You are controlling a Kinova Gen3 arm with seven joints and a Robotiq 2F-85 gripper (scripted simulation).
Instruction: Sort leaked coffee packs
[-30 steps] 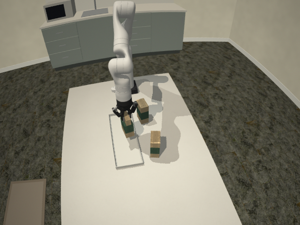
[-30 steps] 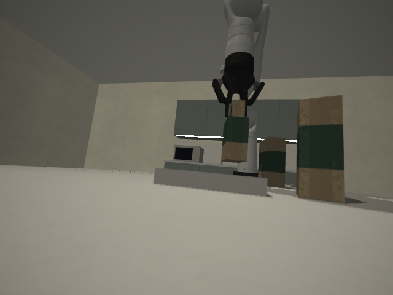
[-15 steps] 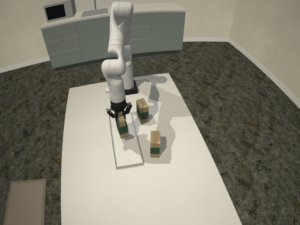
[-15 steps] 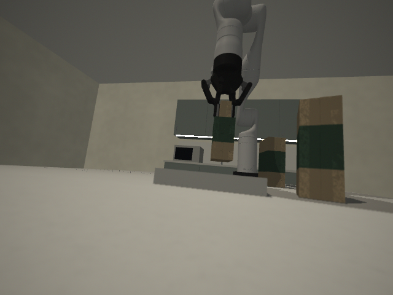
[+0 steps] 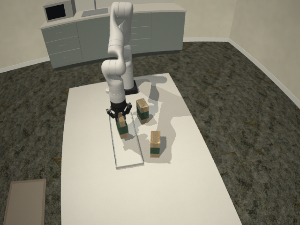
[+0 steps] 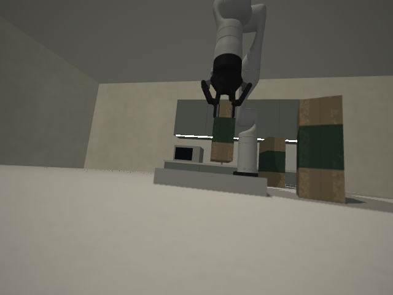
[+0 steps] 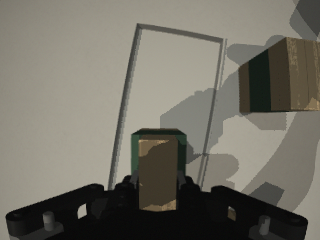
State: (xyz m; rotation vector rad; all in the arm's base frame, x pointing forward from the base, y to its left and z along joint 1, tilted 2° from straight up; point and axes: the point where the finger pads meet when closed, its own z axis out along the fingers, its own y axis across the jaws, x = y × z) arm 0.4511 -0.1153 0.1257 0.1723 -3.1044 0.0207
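My gripper is now 170 mm above the tray.
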